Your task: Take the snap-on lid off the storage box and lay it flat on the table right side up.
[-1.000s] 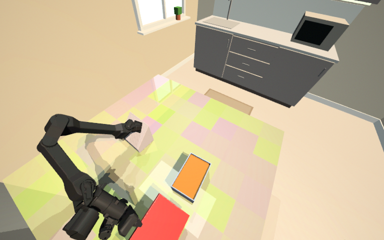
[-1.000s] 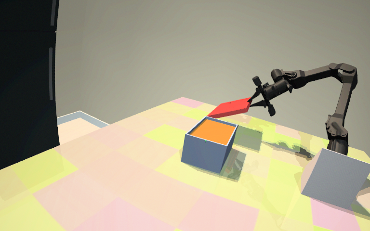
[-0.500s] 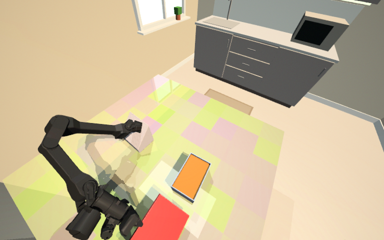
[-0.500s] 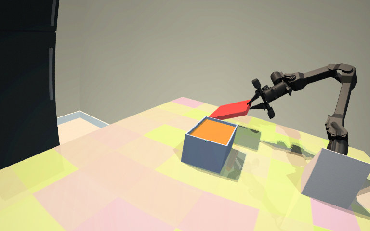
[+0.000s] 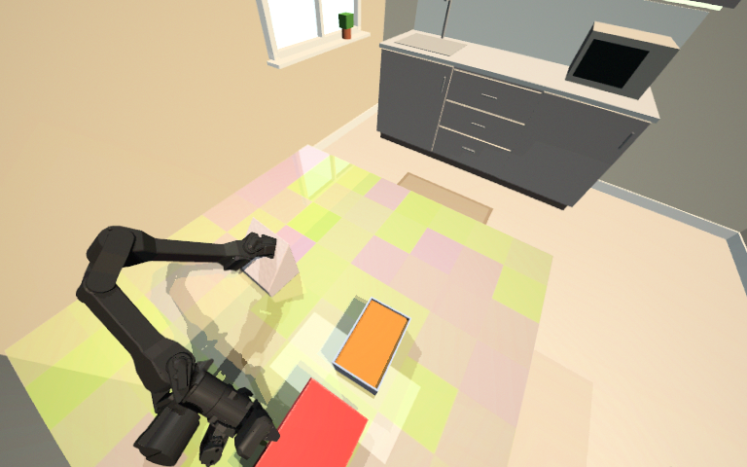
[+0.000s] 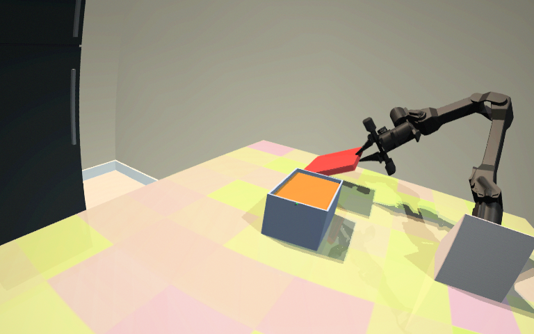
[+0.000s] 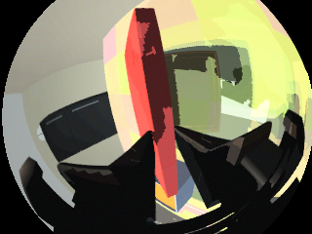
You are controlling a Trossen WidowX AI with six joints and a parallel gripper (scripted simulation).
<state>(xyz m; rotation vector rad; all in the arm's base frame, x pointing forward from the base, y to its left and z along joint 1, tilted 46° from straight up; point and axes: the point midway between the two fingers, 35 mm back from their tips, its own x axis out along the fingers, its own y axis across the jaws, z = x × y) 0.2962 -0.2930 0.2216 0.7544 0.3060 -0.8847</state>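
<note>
My gripper tip is 70 mm short of the red lid and 30 mm above it. The rest, counted from my gripper tip: storage box: 90 mm ahead, 270 mm to the left, 70 mm below.
</note>
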